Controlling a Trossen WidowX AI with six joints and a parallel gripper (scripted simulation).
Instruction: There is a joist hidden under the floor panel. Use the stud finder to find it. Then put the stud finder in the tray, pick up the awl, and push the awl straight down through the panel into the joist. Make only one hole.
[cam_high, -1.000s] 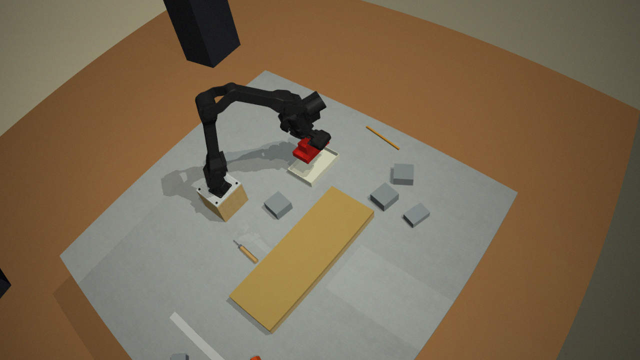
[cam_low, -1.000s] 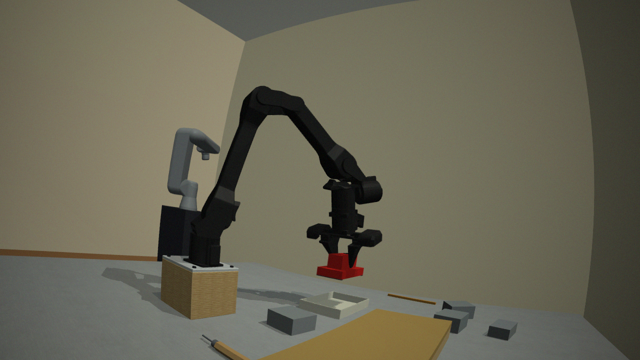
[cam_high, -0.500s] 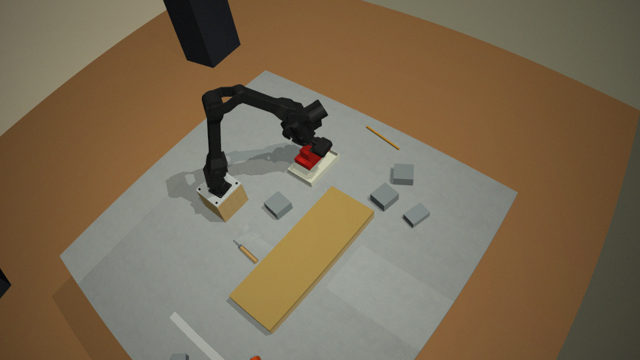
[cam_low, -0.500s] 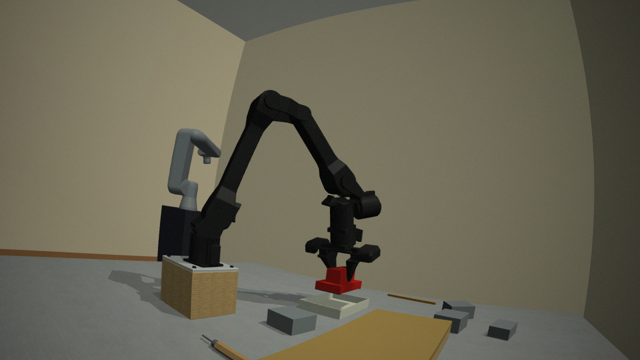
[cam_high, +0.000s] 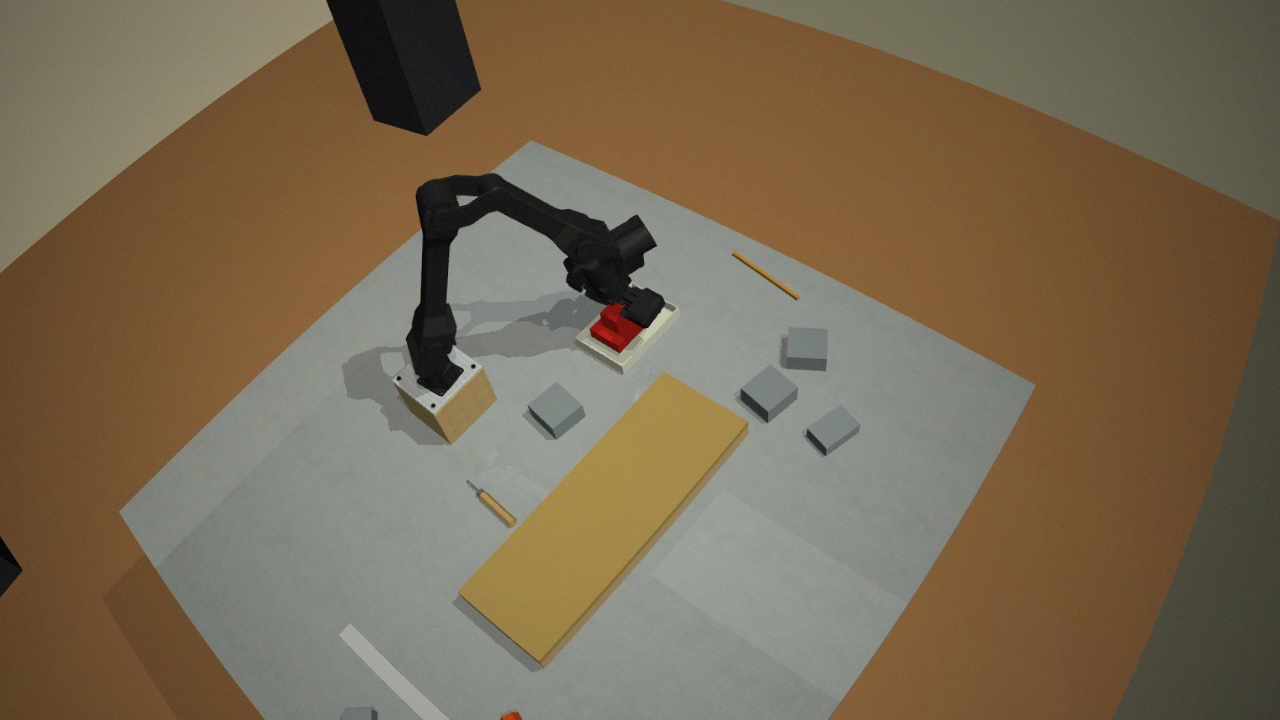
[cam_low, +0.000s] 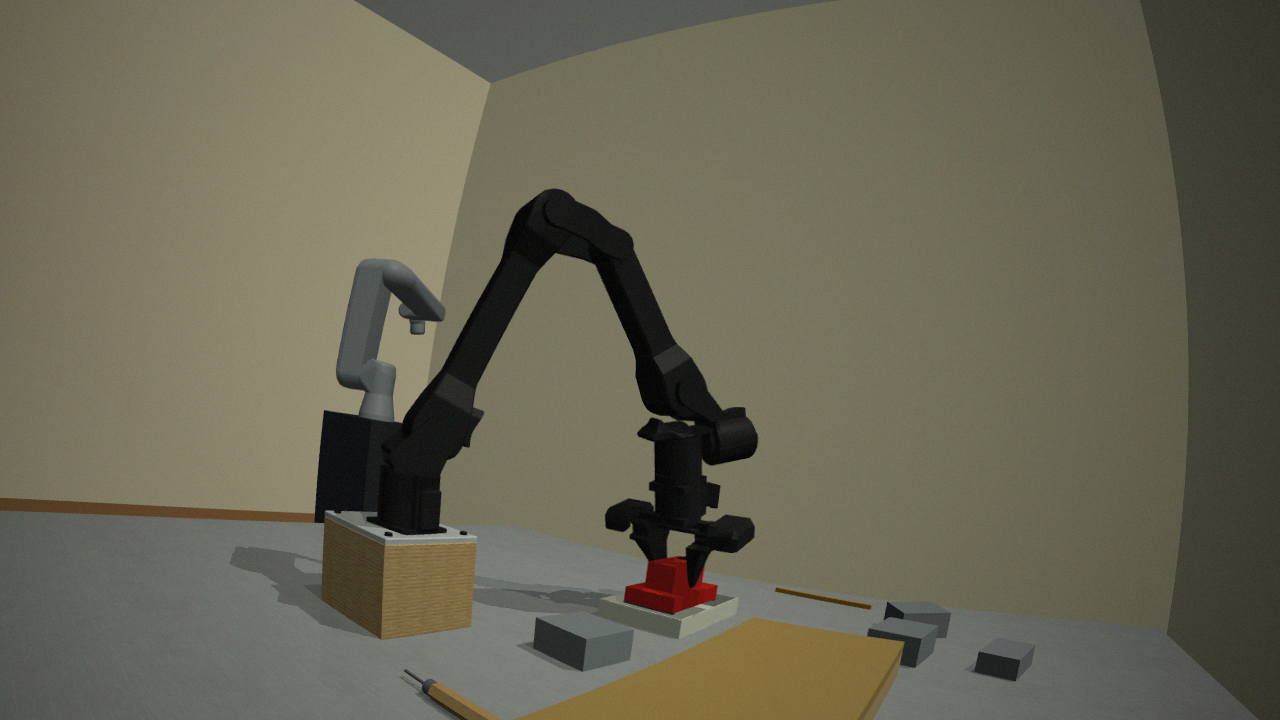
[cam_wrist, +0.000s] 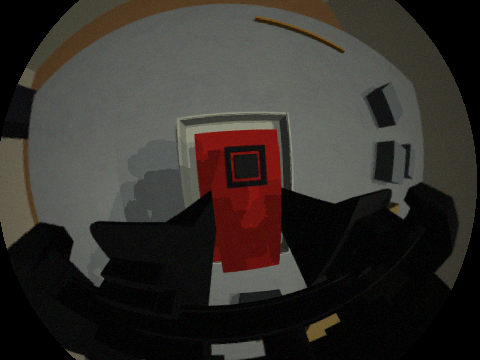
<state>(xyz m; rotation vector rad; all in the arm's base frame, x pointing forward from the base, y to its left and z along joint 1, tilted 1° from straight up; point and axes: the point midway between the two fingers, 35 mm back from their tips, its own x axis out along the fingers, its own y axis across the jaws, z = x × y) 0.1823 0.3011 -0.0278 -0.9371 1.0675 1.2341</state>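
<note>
My gripper tip is now 2 cm below the red stud finder and 1 cm to the right of it. Round my gripper tip: square indicator (3 cm above, 2 cm to the left); then thin orange stick (23 cm to the left, 16 cm ahead, 4 cm below); then tray (3 cm below, 1 cm to the right).
</note>
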